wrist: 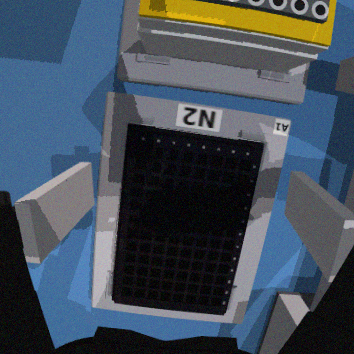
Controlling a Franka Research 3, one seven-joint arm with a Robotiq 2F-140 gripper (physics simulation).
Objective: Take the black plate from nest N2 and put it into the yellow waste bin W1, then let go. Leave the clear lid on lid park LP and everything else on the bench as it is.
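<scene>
The black plate (185,215) lies flat in nest N2 (104,250), a grey frame with an N2 label at its top edge and an A1 mark at its top right corner. My gripper (188,188) is open and empty, with one finger to the left of the nest and one to the right, both apart from the plate. The yellow waste bin W1, the clear lid and lid park LP cannot be made out in this view.
A yellow rack (235,25) with round openings stands on another grey nest (210,80), just beyond N2. Grey parts show at the right edge and a light grey block (285,320) at the lower right. The bench top (45,110) is blue.
</scene>
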